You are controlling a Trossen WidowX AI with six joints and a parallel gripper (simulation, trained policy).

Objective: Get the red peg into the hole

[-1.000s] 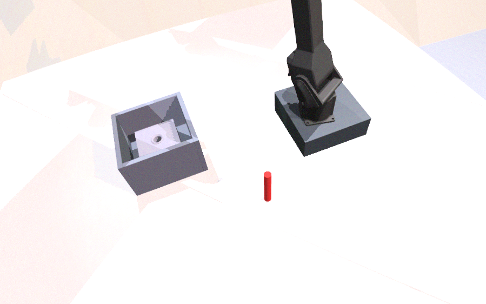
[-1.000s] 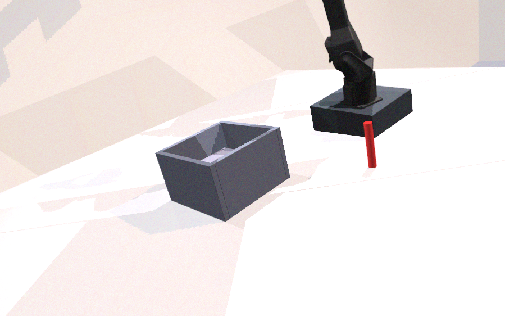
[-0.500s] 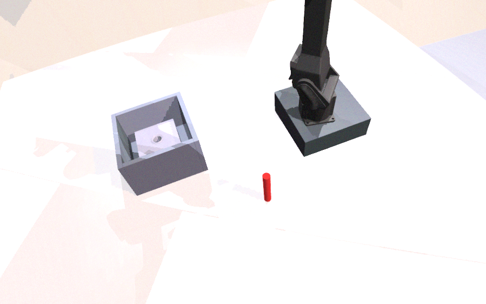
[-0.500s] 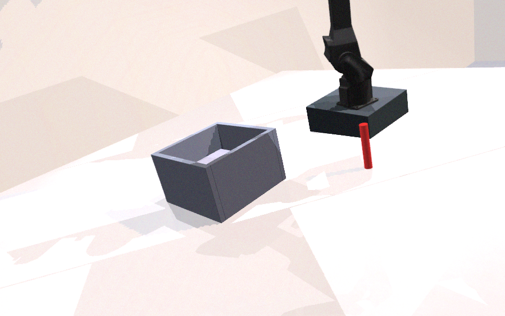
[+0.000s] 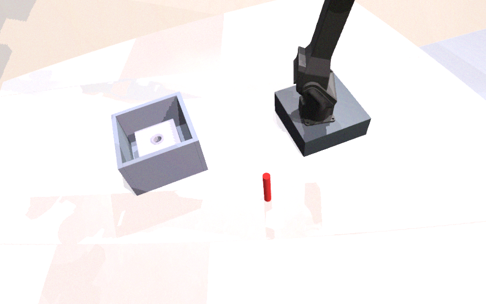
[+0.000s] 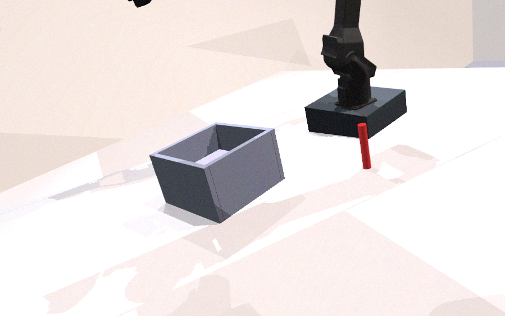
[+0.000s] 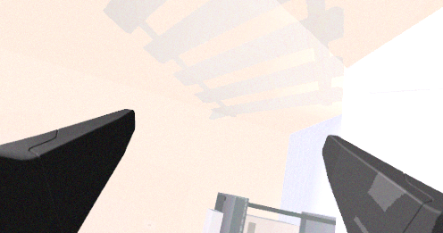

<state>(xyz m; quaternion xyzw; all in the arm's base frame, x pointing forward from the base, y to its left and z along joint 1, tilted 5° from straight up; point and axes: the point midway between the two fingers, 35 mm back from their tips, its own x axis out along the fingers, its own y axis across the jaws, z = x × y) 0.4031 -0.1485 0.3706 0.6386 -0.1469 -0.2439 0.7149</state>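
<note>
My gripper tip is now 300 mm past the red peg, 300 mm to the right of it and 390 mm above it. Round my gripper tip: pale plate 90 mm behind, 140 mm to the left, 380 mm below; grey box 90 mm behind, 140 mm to the left, 400 mm below.
</note>
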